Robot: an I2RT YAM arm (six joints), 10 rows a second.
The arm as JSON. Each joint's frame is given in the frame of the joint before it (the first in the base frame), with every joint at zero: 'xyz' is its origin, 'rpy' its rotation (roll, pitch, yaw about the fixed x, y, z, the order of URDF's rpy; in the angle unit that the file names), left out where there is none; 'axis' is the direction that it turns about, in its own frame. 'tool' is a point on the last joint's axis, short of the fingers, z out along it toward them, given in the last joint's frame.
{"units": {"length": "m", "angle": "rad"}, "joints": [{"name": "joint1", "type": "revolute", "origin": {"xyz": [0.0, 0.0, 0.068]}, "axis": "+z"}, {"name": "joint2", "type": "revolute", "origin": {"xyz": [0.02, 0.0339, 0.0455], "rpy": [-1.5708, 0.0, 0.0]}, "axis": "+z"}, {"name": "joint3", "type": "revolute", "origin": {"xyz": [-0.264, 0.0, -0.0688], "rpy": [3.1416, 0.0, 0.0]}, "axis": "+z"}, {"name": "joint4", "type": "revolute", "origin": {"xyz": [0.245, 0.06, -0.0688]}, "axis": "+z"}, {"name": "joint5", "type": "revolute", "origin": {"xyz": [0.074, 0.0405, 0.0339], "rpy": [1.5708, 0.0, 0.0]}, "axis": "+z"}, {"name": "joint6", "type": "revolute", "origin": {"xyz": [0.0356, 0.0, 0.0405], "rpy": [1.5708, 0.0, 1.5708]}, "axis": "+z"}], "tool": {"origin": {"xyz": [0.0, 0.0, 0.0], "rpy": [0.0, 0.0, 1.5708]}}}
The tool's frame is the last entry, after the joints.
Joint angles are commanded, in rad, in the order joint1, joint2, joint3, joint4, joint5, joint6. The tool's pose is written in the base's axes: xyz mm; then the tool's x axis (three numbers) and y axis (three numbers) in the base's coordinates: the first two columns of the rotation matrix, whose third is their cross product. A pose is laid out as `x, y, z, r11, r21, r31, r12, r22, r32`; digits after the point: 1 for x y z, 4 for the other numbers.
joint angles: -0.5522, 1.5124, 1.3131, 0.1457, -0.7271, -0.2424
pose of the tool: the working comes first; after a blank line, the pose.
Where each joint sits with the arm in this pose, in the base's axes (m; each line is computed from the numbers above, not from the rounded line before):
joint1: 0.0000 0.0000 0.0680
joint2: 0.0348 0.0184 0.1135
joint3: -0.0144 -0.0321 0.3771
joint4: 0.2363 -0.1058 0.3874
joint5: 0.2832 -0.1745 0.4238
joint6: 0.3164 -0.1672 0.3820
the tool: 0.3164 -0.1672 0.3820

316.4, -167.2, 382.0, -0.0027, -0.2090, -0.9779, -0.1791, 0.9622, -0.2051
